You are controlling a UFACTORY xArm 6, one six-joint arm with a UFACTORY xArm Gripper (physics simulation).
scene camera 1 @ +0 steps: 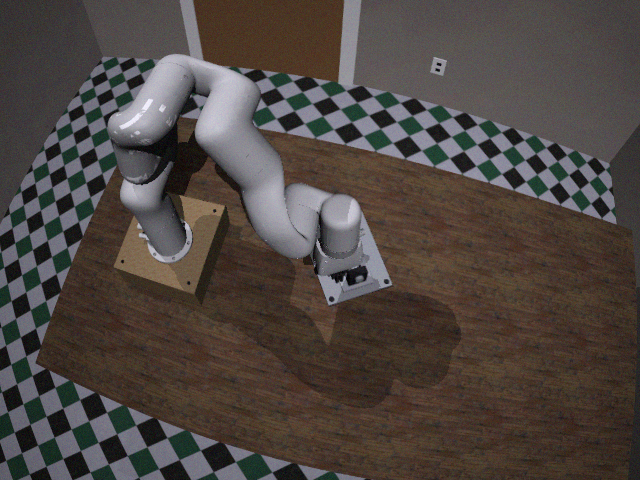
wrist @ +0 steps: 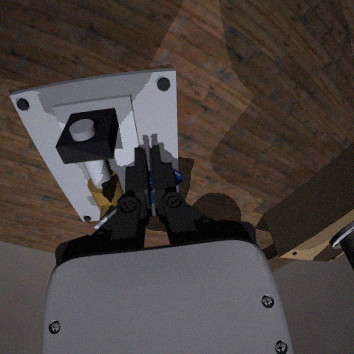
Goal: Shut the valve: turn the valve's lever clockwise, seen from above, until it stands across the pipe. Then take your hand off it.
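Observation:
The valve's white base plate (scene camera 1: 376,258) (wrist: 167,112) lies on the table. A black block (scene camera 1: 356,276) (wrist: 90,135) holds the end of the white pipe (wrist: 96,170), which runs to the yellow valve part (wrist: 104,194). My gripper (scene camera 1: 338,277) (wrist: 148,160) is shut and empty, pointing down over the plate beside the pipe. In the wrist view, small parts of the blue lever (wrist: 178,176) show beside and between the fingers. The fingers hide most of it, so its angle and any contact cannot be told. The lever does not show in the scene view, where my arm covers that side.
The arm stands on a wooden base block (scene camera 1: 147,268) (wrist: 307,222) to the left of the valve in the scene view. The brown table (scene camera 1: 506,320) extends around the plate. My arm's large shadow falls across the table in front of the valve.

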